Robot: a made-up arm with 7 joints.
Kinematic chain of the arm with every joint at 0, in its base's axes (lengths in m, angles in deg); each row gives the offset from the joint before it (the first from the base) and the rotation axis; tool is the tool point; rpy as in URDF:
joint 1: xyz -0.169 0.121 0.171 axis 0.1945 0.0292 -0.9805
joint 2: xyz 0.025 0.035 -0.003 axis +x
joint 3: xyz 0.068 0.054 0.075 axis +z
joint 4: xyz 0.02 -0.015 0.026 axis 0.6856 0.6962 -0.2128
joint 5: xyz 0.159 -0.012 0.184 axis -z
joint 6: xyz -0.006 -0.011 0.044 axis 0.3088 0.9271 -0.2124
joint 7: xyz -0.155 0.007 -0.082 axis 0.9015 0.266 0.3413
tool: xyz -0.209 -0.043 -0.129 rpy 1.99 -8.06 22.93
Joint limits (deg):
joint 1: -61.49..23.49
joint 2: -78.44..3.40
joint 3: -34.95..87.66
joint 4: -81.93..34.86
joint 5: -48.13..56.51
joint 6: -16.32..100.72
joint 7: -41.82..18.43
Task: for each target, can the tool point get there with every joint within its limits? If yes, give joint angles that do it. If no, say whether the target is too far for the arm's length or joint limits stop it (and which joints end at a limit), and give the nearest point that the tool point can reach.
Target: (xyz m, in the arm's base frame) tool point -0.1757 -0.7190 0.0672
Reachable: no: joint limits stop it (at a limit: joint 2, joint 3, joint 4, joint 5, joint 7) | nearest point -0.1958 -0.3175 0.2351 | short by 0.436 m
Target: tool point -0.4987 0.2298 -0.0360
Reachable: yes | joints -22.46 -42.63 14.95 -62.06 39.16 46.74 9.65
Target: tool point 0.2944 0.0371 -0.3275
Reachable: no: joint limits stop it (at a limit: joint 1, joint 2, joint 3, joint 5, joint 7) | nearest point 0.0425 0.1964 -0.2525 | short by 0.307 m
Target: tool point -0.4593 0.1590 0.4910
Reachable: yes | joints -10.17 -21.15 45.21 -36.74 8.70 61.06 -15.15
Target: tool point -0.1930 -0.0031 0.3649
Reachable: yes | joints -3.15 -7.57 15.86 -8.26 -20.16 10.19 -14.42
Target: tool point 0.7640 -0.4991 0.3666
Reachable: no: too far | nearest point 0.2881 -0.1442 0.4756 | short by 0.604 m
